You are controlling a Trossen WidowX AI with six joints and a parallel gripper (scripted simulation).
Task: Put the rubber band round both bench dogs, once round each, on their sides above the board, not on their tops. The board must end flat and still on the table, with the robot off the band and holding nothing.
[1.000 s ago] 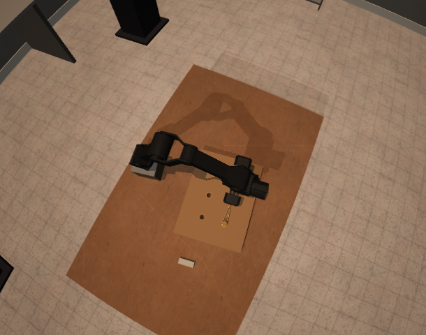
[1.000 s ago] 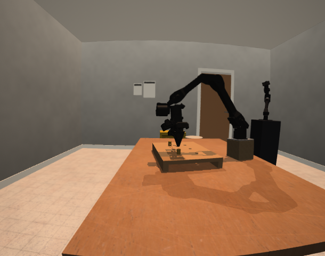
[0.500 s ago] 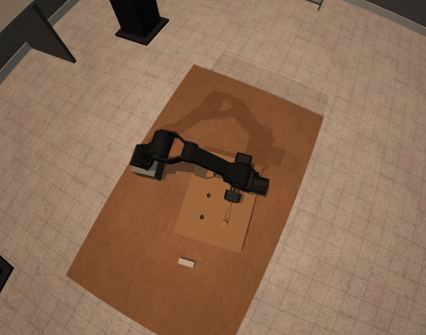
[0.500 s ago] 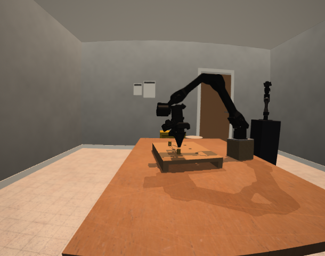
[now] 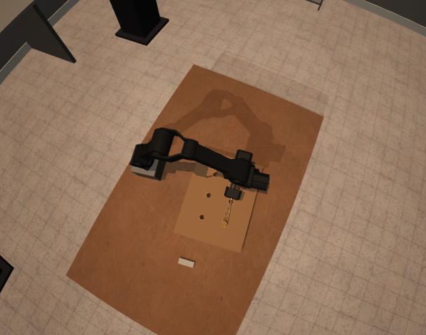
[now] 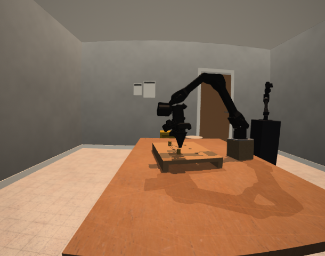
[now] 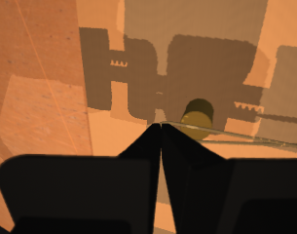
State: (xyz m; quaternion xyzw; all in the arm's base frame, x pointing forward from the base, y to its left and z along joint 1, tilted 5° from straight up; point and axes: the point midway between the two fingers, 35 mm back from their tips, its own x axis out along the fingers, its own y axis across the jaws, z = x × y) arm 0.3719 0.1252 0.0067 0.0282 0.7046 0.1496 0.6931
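Now: the wooden board 110 mm to the right of my hand, 90 mm below it and 30 mm behind it. Round my hand: small white block (410 mm to the right, 110 mm below, 30 mm behind).
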